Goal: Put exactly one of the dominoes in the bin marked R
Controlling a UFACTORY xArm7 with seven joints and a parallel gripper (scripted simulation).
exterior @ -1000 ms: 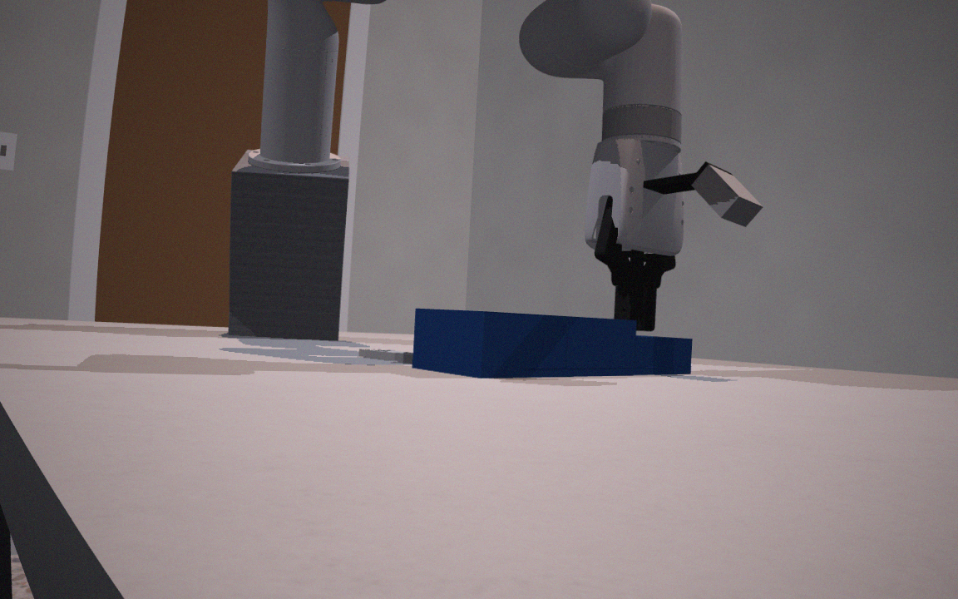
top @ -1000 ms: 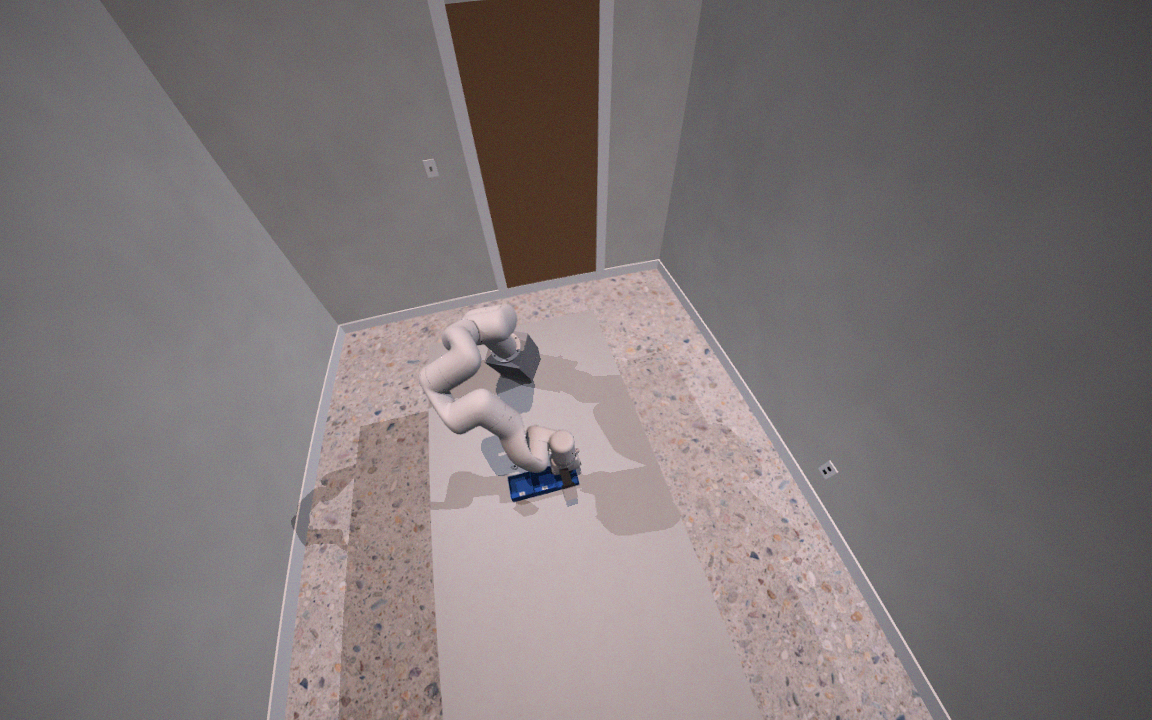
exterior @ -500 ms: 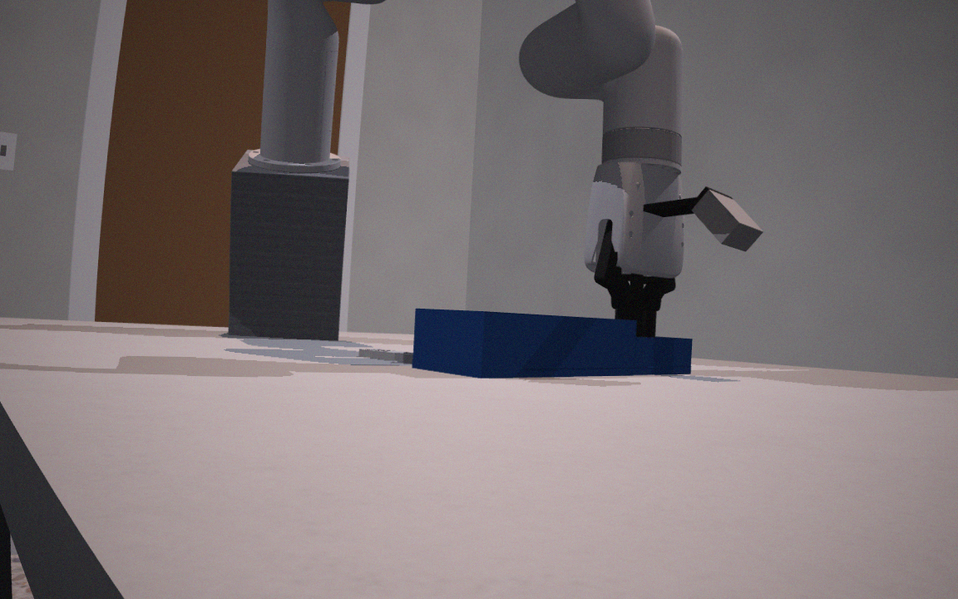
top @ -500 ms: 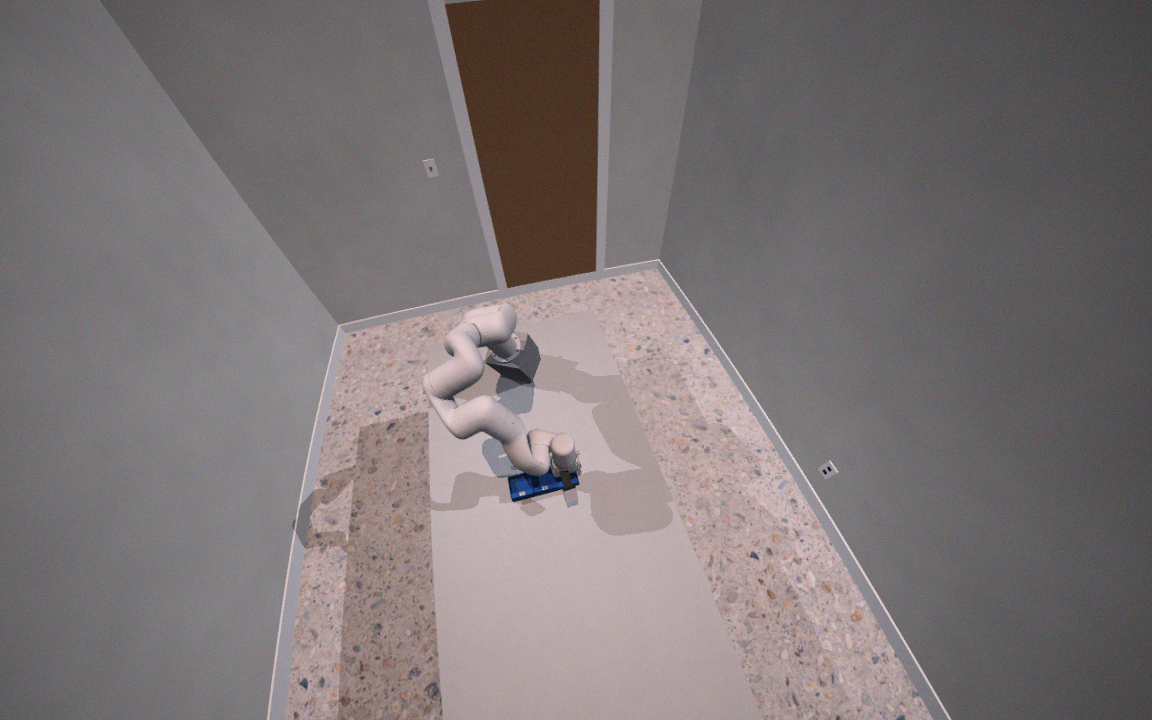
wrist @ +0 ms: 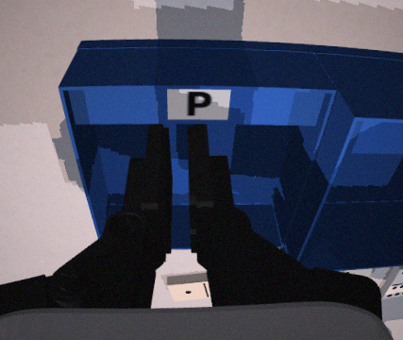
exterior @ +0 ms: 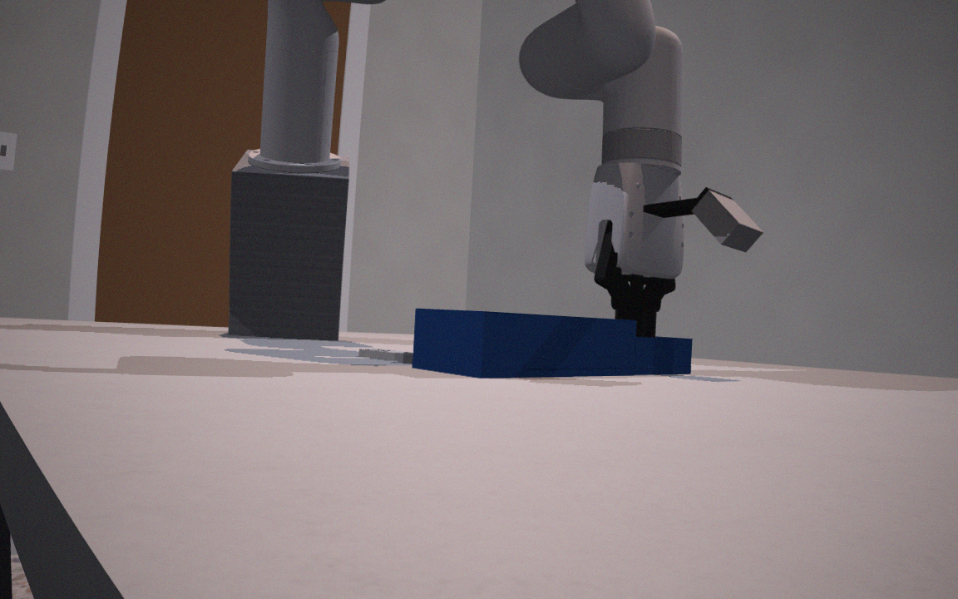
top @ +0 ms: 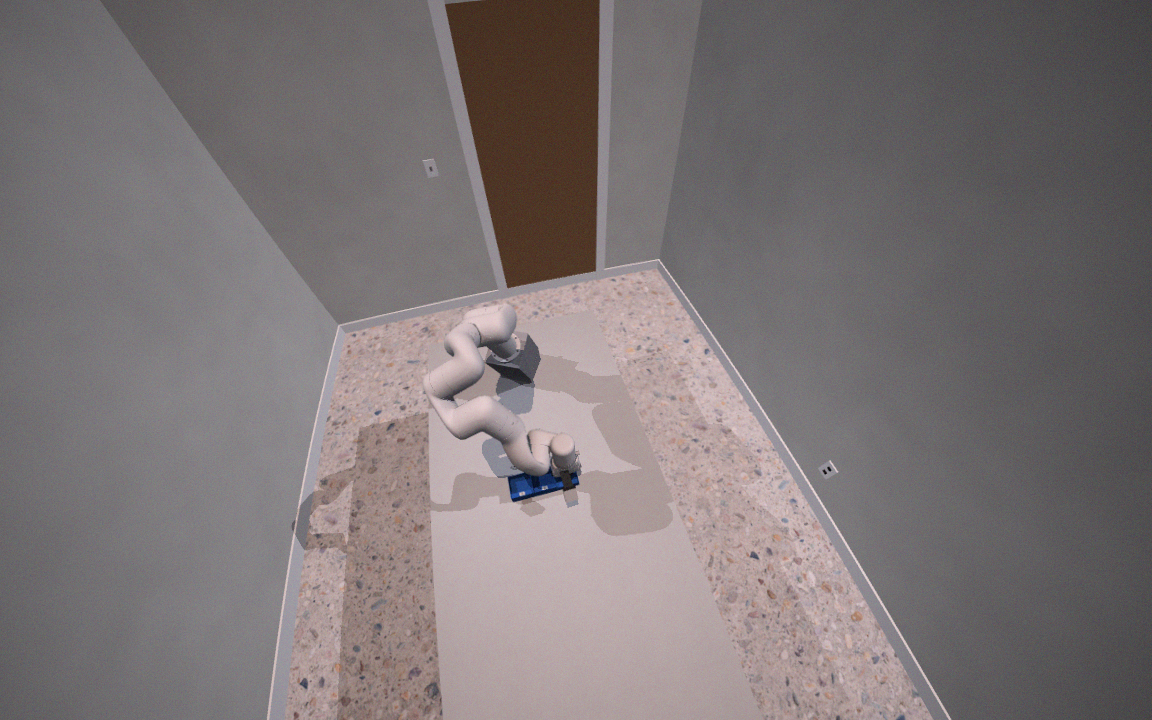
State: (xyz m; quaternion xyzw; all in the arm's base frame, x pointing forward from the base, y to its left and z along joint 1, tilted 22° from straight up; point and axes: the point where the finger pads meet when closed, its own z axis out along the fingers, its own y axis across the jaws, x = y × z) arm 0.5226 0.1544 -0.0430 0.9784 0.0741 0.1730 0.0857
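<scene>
Now: hand 13 cm past the white domino, 3 cm to the left of it and 3 cm above it. From my hand the other things lie so: blue bin: 9 cm to the right, 1 cm below, 1 cm ahead; grey hex nut: 19 cm to the right, 8 cm behind, 3 cm below.
</scene>
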